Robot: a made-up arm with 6 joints. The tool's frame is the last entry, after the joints.
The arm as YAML. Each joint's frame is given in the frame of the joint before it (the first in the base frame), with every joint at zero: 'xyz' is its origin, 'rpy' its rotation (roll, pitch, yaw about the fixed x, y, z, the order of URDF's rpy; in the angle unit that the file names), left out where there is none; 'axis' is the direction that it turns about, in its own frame. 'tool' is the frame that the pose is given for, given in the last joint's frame.
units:
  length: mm
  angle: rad
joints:
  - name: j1
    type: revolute
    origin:
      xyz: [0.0, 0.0, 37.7]
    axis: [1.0, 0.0, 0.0]
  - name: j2
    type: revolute
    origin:
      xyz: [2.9, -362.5, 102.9]
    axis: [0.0, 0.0, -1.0]
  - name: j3
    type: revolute
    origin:
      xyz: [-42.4, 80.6, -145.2]
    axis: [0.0, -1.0, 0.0]
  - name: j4
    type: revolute
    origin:
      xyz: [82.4, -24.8, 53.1]
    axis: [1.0, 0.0, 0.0]
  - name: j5
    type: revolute
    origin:
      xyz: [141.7, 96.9, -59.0]
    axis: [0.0, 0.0, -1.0]
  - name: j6
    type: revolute
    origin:
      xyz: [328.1, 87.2, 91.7]
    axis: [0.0, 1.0, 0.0]
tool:
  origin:
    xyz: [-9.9, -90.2, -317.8]
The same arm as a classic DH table. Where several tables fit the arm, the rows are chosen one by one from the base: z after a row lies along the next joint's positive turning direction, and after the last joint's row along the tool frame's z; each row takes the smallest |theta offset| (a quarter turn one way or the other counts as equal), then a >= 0, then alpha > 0; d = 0 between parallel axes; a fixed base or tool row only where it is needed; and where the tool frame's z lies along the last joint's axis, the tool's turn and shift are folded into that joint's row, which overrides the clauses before.
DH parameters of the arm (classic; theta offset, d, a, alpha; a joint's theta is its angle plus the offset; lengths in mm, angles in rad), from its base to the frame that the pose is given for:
base (fixed): 1.5708 37.7 0 1.5708
j1: 0 2.9 -362.5 1.5708
j2: -1.5708 42.3 42.4 1.5708
j3: -1.5708 -55.8 53.1 1.5708
j4: -1.5708 224.1 96.9 1.5708
j5: 1.5708 -32.7 328.1 1.5708
j6: 0 -3 -9.9 1.5708
tool (fixed): 0 -317.8 0 0

